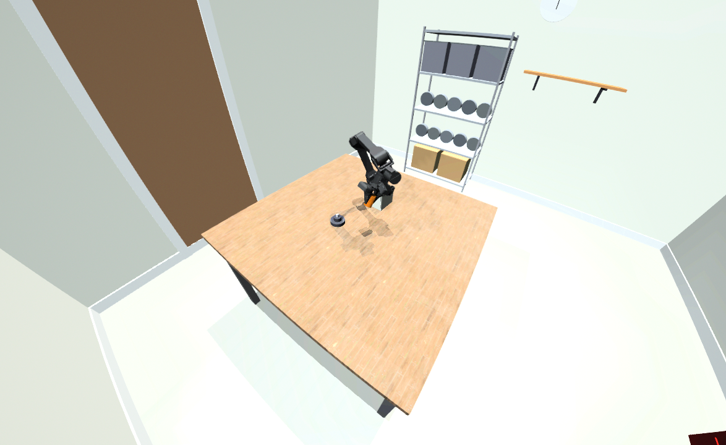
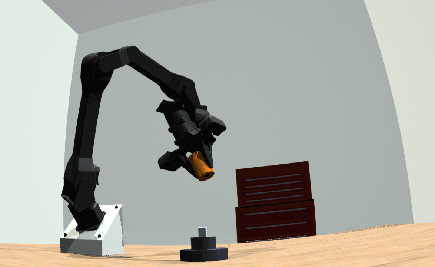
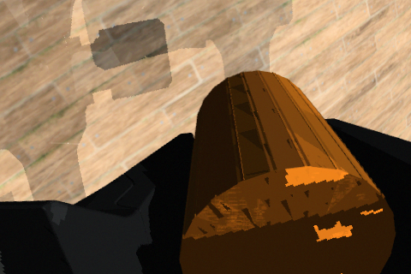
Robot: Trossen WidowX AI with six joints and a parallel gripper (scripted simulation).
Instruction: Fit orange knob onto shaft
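The orange knob is 10 mm behind my gripper tip, 10 mm to the left of it and 30 mm above it. Also, from my gripper tip: dark round pedestal 40 mm ahead, 180 mm to the right, 160 mm below.
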